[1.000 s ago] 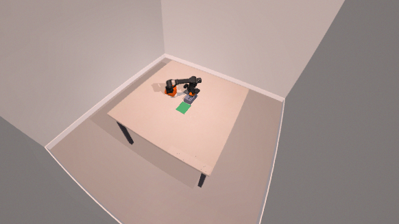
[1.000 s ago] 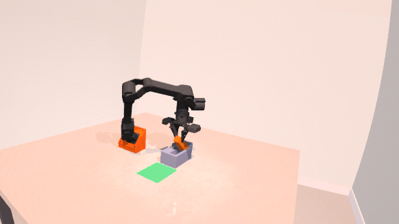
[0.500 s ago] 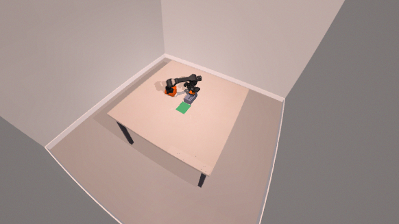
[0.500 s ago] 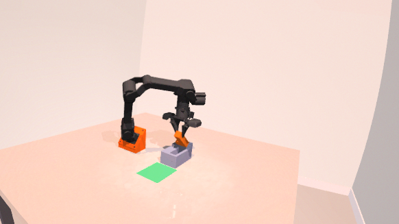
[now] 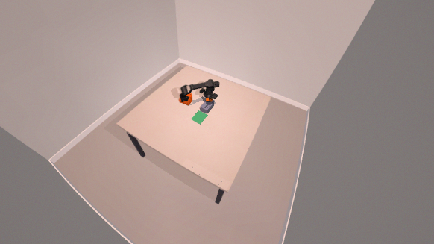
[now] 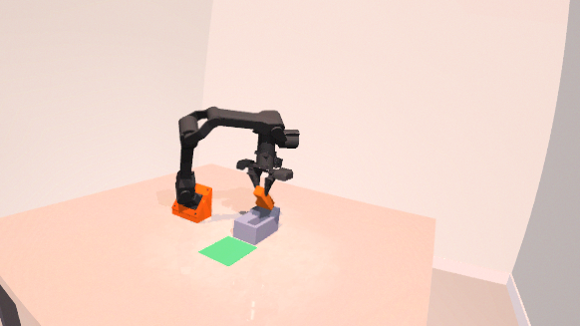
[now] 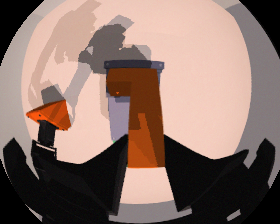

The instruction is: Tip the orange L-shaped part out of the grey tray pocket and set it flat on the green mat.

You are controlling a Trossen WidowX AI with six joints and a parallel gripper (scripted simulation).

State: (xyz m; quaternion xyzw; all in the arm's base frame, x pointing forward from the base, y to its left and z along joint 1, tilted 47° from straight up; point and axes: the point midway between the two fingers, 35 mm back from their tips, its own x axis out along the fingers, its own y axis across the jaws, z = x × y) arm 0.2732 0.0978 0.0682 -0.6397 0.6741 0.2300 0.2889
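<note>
Right now my gripper tip is 17 cm above the green mat, 14 cm to the left of it and 3 cm past it. Also, from my gripper tip: orange L-shaped part: 3 cm to the left, 3 cm below, 1 cm behind.
</note>
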